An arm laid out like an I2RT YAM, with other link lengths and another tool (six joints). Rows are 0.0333 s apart.
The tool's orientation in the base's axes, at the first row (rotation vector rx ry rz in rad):
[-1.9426 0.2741 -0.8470]
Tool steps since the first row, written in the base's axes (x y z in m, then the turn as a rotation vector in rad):
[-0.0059 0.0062 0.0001 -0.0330 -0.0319 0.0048]
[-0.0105 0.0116 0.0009 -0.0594 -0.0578 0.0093]
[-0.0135 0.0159 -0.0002 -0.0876 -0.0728 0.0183]
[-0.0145 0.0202 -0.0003 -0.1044 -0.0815 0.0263]
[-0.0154 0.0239 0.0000 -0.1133 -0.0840 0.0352]
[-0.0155 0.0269 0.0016 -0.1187 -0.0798 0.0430]
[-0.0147 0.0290 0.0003 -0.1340 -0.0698 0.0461]
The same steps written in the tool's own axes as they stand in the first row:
[-0.0075 -0.0042 0.0003 -0.0057 0.0071 -0.0452]
[-0.0133 -0.0083 0.0008 -0.0097 0.0124 -0.0819]
[-0.0182 -0.0101 0.0021 -0.0187 0.0081 -0.1135]
[-0.0211 -0.0123 0.0044 -0.0230 0.0032 -0.1330]
[-0.0236 -0.0146 0.0063 -0.0243 -0.0044 -0.1433]
[-0.0245 -0.0175 0.0078 -0.0269 -0.0140 -0.1462]
[-0.0255 -0.0174 0.0102 -0.0419 -0.0241 -0.1504]

